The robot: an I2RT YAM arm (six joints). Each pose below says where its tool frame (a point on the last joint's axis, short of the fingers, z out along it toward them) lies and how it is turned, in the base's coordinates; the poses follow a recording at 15 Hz.
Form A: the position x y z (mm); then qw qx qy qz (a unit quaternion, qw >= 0).
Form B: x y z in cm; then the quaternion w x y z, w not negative. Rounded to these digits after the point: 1 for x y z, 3 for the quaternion.
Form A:
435 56 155 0.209 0.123 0.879 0.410
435 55 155 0.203 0.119 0.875 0.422
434 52 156 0.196 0.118 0.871 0.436
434 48 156 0.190 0.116 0.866 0.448
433 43 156 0.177 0.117 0.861 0.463
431 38 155 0.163 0.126 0.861 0.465
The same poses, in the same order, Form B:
43.5 5.6 15.5 0.209 0.123 0.879 0.410
43.5 5.5 15.5 0.203 0.119 0.875 0.422
43.4 5.2 15.6 0.196 0.118 0.871 0.436
43.4 4.8 15.6 0.190 0.116 0.866 0.448
43.3 4.3 15.6 0.177 0.117 0.861 0.463
43.1 3.8 15.5 0.163 0.126 0.861 0.465

